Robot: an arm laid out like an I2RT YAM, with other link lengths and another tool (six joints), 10 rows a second.
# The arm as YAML. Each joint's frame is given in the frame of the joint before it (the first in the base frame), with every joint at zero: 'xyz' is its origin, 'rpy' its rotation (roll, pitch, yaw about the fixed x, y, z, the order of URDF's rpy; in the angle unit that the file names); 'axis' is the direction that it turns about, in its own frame. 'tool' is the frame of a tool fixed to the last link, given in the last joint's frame.
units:
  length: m
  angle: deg
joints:
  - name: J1
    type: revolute
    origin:
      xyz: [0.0, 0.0, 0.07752]
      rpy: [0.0, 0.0, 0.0]
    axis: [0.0, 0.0, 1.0]
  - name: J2
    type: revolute
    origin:
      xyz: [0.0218, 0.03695, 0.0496]
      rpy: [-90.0, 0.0, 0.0]
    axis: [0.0, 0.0, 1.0]
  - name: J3
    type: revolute
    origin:
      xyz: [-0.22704, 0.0, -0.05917]
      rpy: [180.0, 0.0, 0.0]
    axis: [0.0, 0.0, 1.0]
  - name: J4
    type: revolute
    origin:
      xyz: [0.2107, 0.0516, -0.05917]
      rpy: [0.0, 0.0, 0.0]
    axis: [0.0, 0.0, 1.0]
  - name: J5
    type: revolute
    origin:
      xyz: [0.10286, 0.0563, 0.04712]
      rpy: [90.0, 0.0, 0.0]
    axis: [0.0, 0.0, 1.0]
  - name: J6
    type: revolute
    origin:
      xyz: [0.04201, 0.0, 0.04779]
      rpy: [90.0, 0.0, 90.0]
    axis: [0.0, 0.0, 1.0]
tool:
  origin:
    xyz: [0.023, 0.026, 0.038]
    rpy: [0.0, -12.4, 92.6]
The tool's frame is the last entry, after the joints.
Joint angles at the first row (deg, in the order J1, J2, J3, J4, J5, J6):
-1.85, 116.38, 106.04, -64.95, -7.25, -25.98
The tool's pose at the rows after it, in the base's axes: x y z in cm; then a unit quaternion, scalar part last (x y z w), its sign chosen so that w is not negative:
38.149, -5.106, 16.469, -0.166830, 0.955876, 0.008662, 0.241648
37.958, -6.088, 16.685, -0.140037, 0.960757, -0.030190, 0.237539
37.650, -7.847, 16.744, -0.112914, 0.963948, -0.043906, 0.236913
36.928, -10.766, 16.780, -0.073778, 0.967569, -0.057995, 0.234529
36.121, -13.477, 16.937, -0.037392, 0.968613, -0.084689, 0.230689
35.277, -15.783, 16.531, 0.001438, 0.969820, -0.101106, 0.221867
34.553, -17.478, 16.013, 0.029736, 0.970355, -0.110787, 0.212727
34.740, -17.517, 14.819, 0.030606, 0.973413, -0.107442, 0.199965
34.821, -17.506, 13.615, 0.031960, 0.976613, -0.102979, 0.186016
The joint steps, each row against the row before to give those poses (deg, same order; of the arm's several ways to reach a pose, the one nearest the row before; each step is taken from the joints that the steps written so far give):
0.00, 0.00, 0.00, 0.94, 5.18, 2.43
-0.65, 0.00, 0.00, 0.26, 4.40, 2.34
-2.49, 0.00, 0.00, 0.18, 0.98, 0.68
-4.38, 0.00, 0.00, 0.07, 0.59, 0.24
-3.80, 0.00, 0.00, 0.37, 2.17, 0.39
-3.45, 0.78, 0.00, 0.32, 1.28, 1.07
-2.63, 0.86, -0.09, 0.29, 0.77, 0.70
0.05, 1.92, 0.00, 0.35, 0.09, 0.20
0.04, 1.86, -0.06, 0.17, 0.00, 0.26

